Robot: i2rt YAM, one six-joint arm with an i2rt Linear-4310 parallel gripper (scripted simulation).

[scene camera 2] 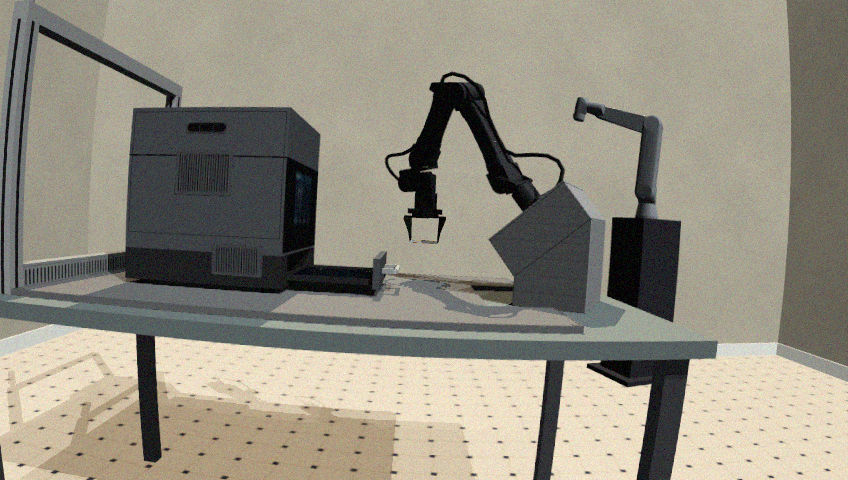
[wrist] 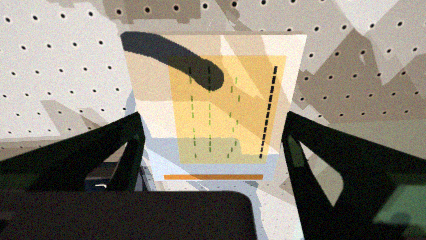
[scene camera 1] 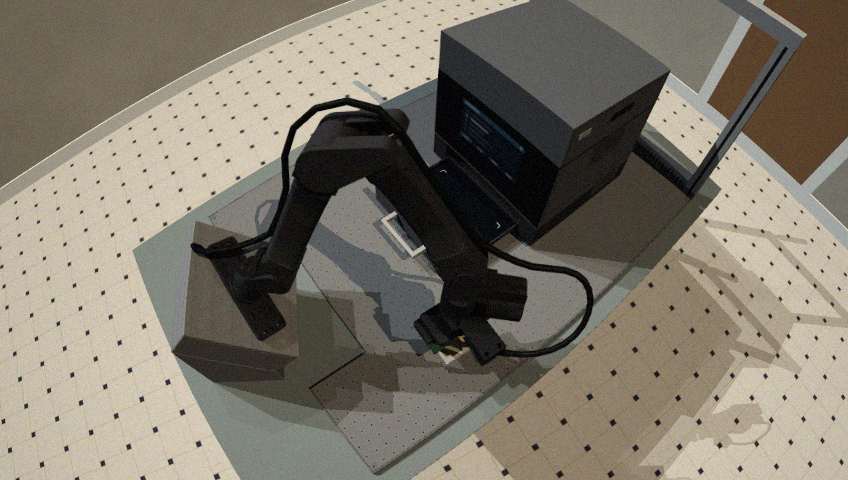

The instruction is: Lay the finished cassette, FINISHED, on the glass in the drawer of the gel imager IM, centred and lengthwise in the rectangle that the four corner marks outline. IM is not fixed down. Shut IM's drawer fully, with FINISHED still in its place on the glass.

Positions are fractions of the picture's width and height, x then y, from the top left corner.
Labels:
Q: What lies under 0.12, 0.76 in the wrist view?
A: My gripper.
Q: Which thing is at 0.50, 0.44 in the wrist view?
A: A cassette.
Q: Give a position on a gel imager IM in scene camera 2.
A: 0.26, 0.41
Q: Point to a gel imager IM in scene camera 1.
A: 0.64, 0.23

